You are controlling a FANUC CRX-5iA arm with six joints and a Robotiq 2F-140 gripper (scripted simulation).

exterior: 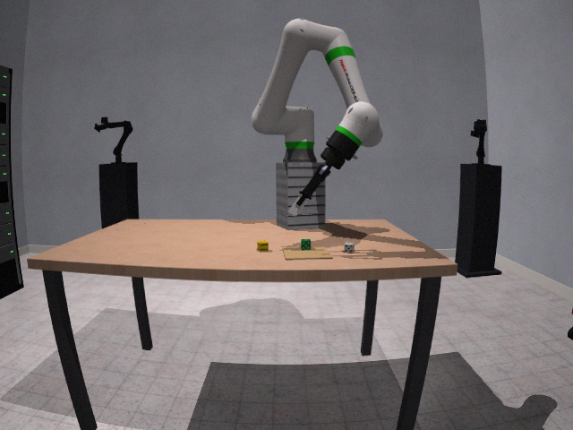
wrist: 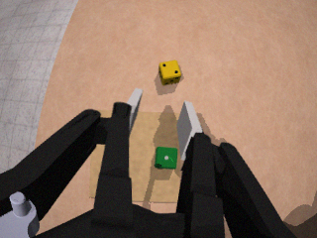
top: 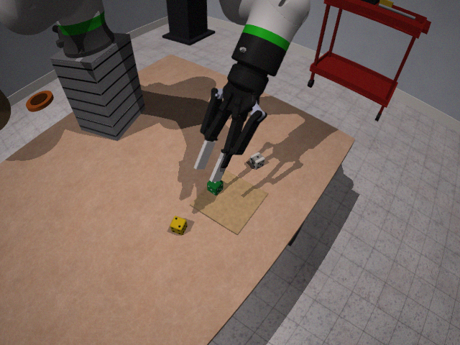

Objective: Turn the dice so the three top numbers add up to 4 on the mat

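Now: hand 160 mm to the right of the white die, 130 mm above it and 20 mm short of it. Round my hand: green die (130 mm below, 30 mm to the left, 20 mm behind); yellow die (130 mm below, 110 mm to the right, 20 mm behind); tan mat (150 mm below, 30 mm ahead, 20 mm to the left).
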